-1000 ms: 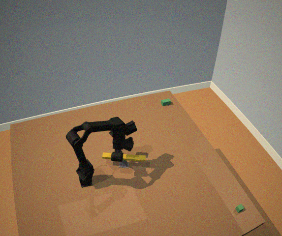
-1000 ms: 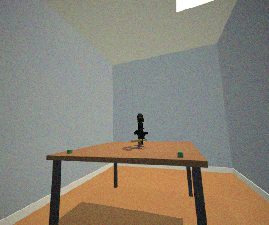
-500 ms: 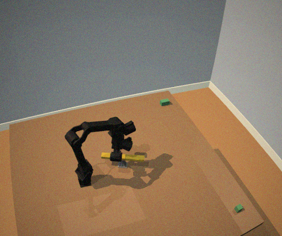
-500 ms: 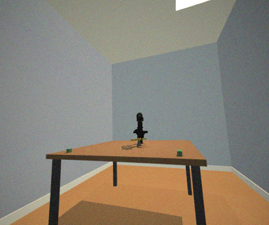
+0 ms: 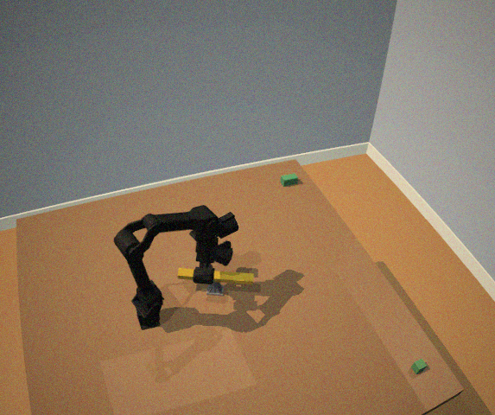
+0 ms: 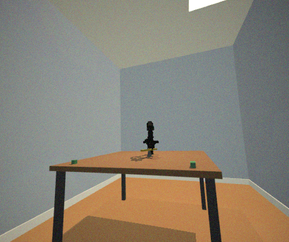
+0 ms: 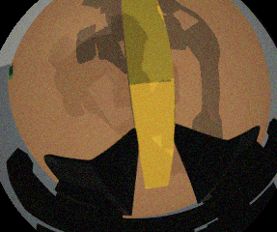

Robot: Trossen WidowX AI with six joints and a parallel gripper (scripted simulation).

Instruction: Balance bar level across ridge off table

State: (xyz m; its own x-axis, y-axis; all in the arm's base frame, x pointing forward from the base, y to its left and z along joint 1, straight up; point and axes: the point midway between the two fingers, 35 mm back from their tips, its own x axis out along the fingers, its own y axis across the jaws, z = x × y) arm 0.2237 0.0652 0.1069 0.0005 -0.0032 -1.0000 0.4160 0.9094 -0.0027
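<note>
My gripper tip is 3 cm short of the yellow bar and 1 cm to the left of it.
</note>
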